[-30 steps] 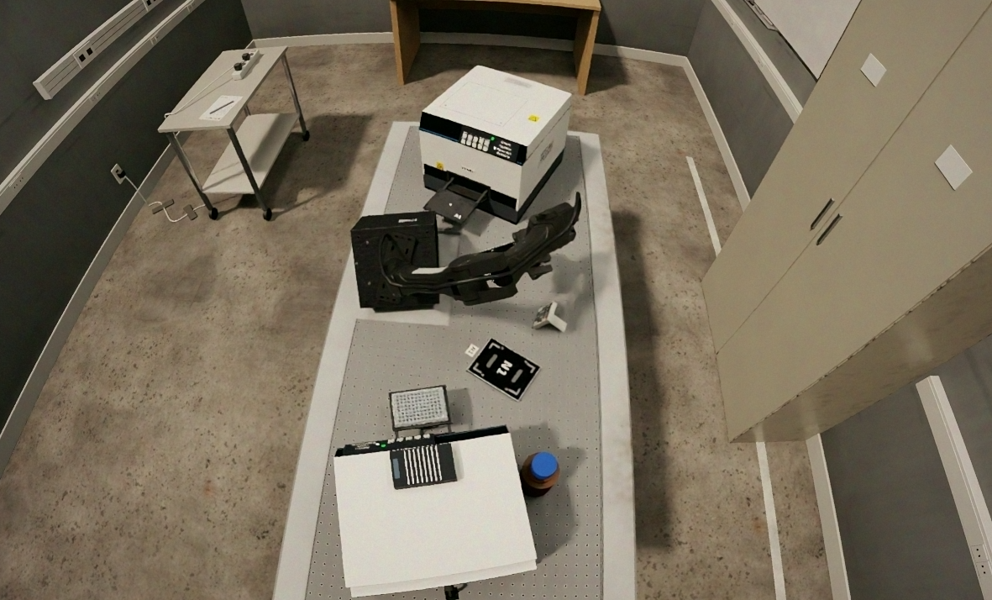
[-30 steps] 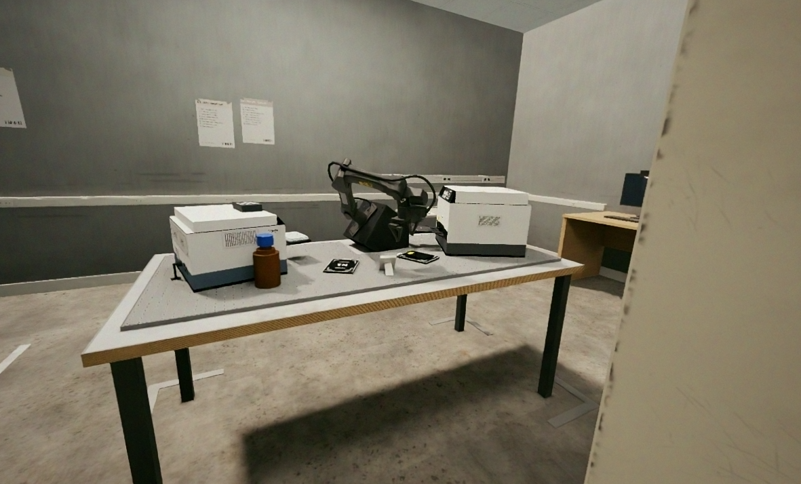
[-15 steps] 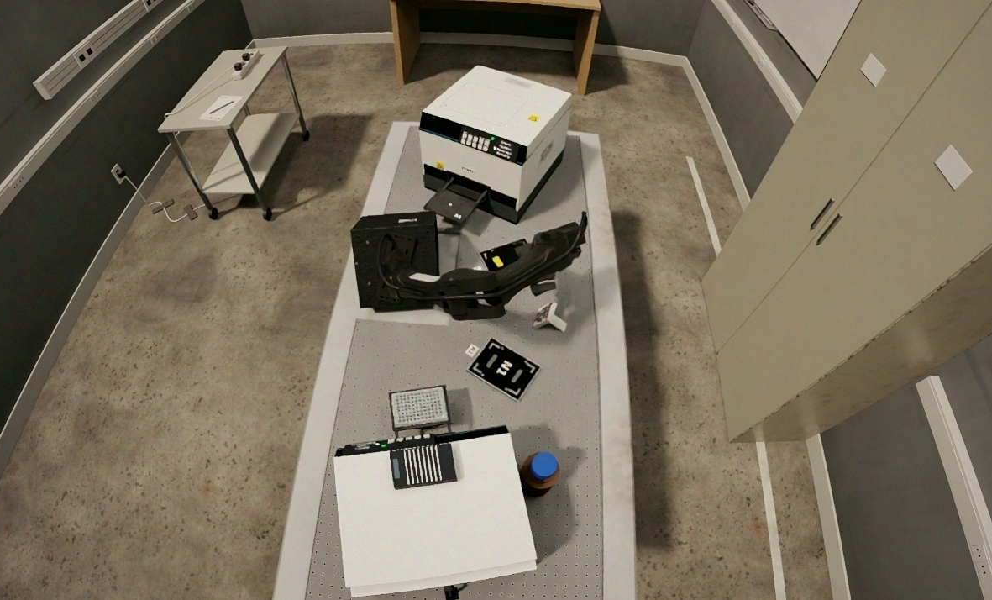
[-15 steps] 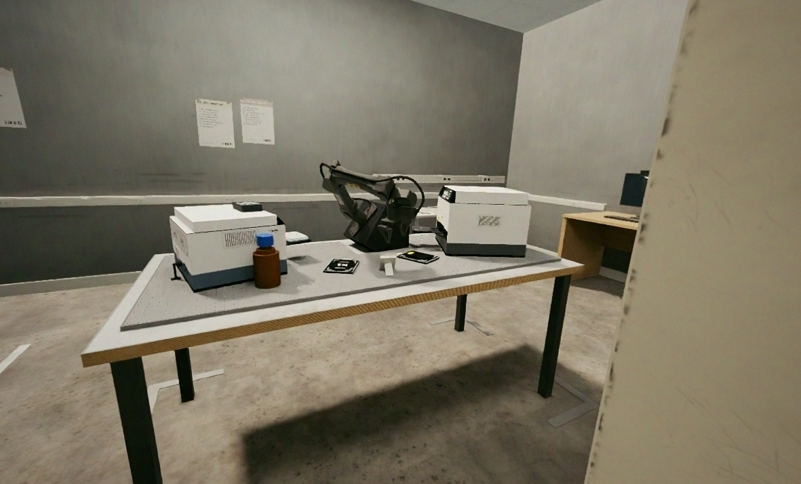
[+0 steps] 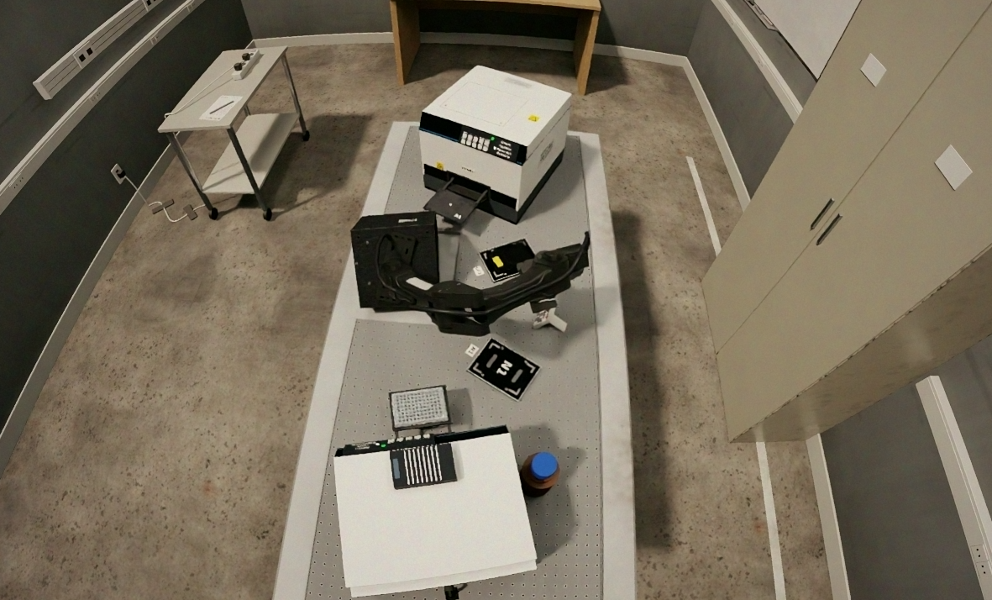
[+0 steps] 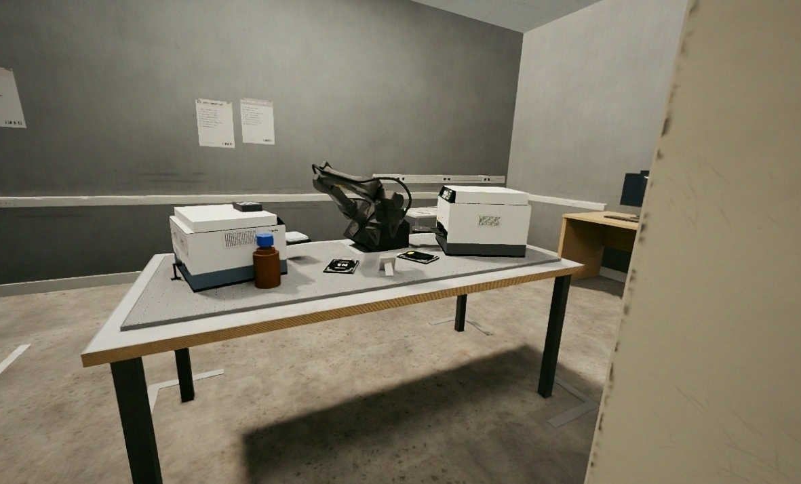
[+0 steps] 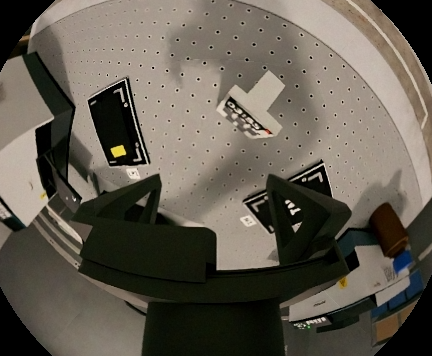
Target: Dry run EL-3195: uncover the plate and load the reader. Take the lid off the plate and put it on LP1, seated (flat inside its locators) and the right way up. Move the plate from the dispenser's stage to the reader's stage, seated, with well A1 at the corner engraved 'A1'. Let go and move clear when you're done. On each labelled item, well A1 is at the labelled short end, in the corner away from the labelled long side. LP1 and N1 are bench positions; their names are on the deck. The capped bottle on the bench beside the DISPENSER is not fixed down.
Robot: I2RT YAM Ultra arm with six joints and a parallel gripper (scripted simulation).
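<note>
Right now the well plate is 25 cm behind my hand, 34 cm to the right of it and 2 cm below it. The rest, counted from my hand: blue-capped bottle 5 cm ahead, 47 cm to the right, 1 cm below; black plate 7 cm behind, 20 cm to the left, 11 cm below.
</note>
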